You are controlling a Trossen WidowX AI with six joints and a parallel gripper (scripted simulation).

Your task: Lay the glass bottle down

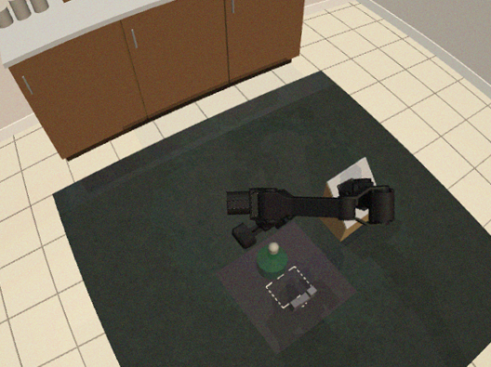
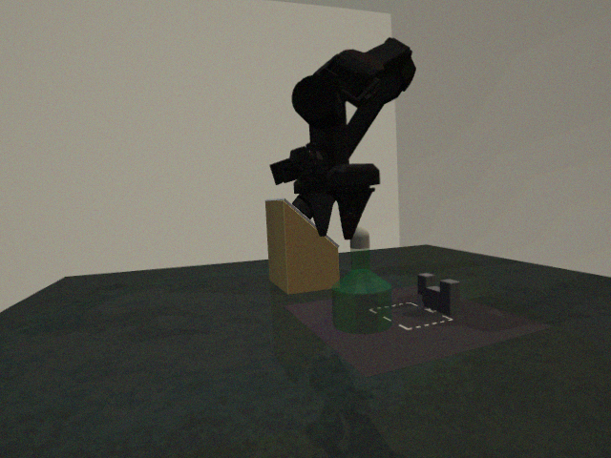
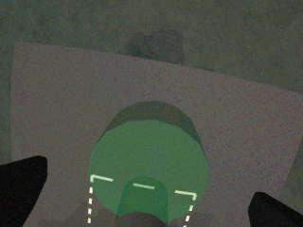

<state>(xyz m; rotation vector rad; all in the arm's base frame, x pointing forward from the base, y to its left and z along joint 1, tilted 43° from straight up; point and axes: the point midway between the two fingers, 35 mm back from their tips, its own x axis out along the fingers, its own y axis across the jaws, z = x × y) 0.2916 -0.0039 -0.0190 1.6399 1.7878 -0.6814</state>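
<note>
My gripper tip is 50 mm above the green glass bottle and 40 mm to the right of it. Round my gripper tip: grey mat (140 mm below, 120 mm to the left, 10 mm behind).
</note>
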